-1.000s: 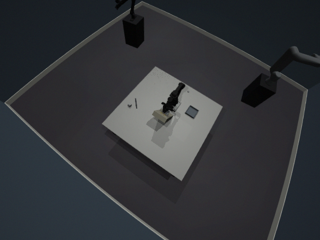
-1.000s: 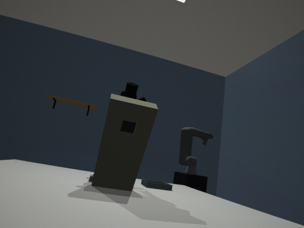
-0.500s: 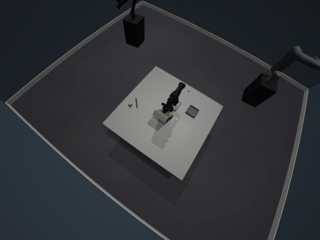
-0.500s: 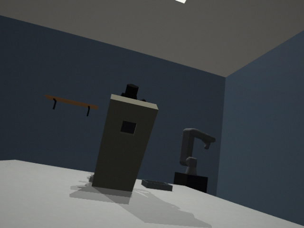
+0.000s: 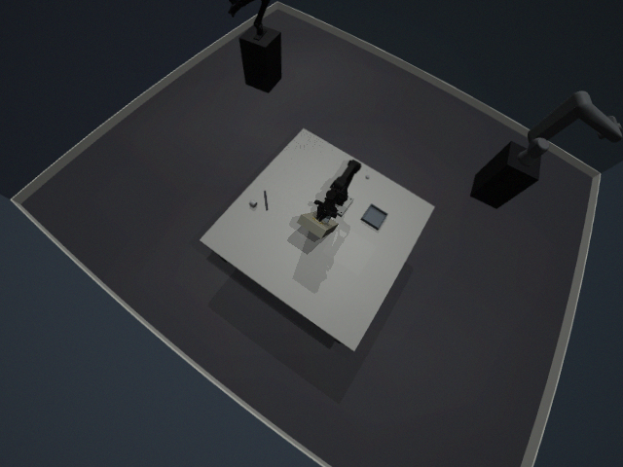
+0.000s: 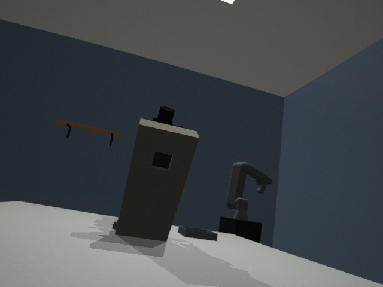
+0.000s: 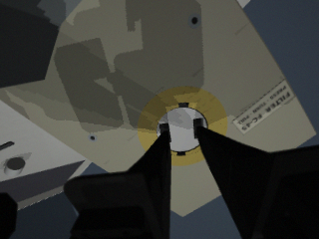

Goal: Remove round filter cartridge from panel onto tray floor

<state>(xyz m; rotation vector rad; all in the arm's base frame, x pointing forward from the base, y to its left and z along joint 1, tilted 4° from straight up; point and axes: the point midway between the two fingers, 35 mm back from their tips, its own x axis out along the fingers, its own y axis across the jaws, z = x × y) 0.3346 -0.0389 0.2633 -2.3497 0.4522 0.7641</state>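
The round filter cartridge is 20 mm ahead of my gripper tip and 10 mm below it. Also, from my gripper tip: square tray 360 mm behind, 340 mm to the left, 280 mm below; then small white piece 520 mm to the right, 270 mm below, 20 mm behind.
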